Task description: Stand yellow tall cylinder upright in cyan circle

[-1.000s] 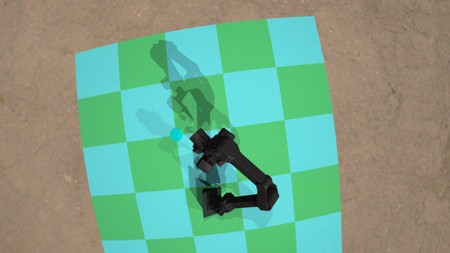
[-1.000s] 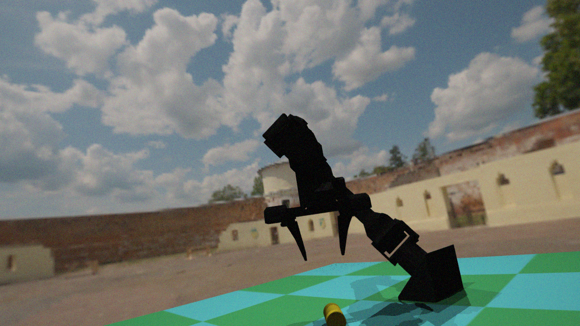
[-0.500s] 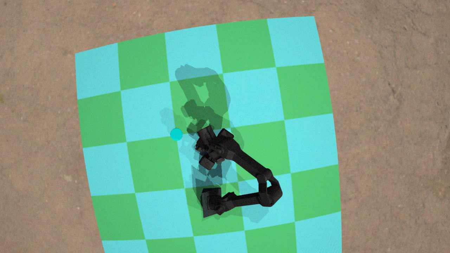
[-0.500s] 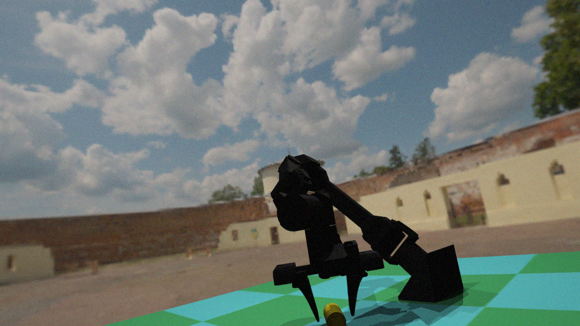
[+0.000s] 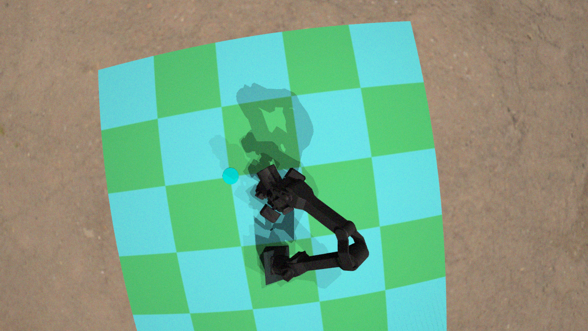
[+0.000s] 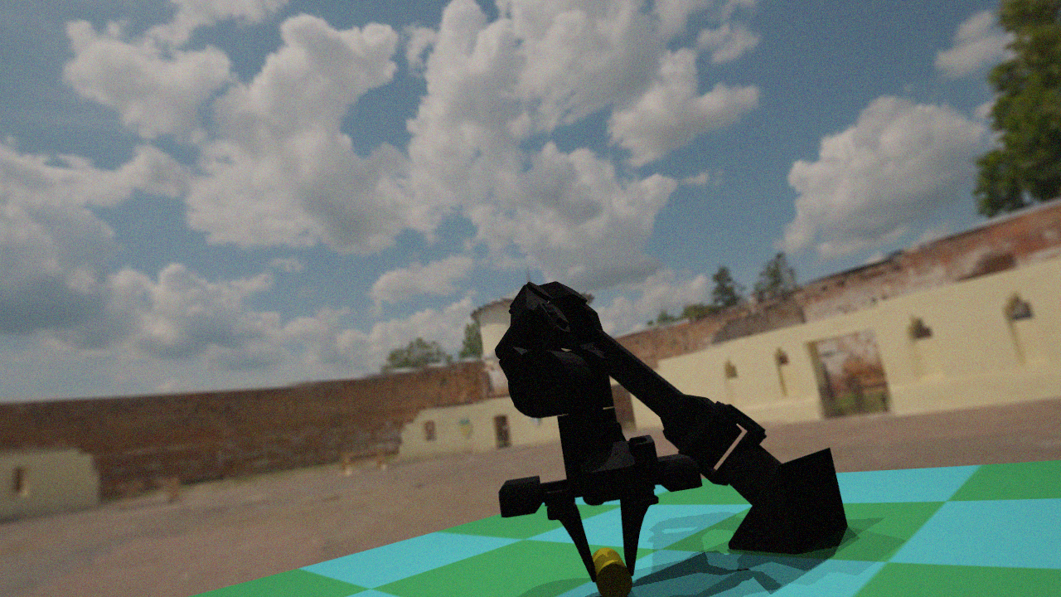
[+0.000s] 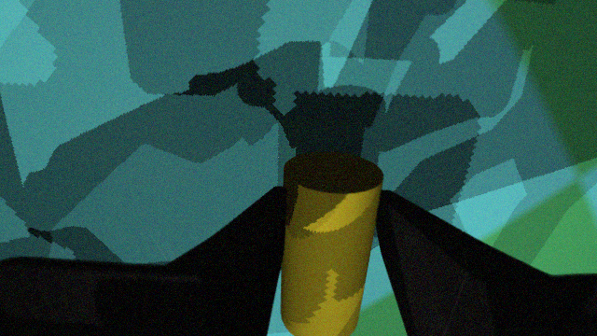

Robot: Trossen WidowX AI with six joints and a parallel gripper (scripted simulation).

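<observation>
The cyan circle is 190 mm to the left of my gripper tip, 60 mm ahead of it and 20 mm below it. Round my gripper tip: yellow tall cylinder: 20 mm to the right, 10 mm behind.
</observation>
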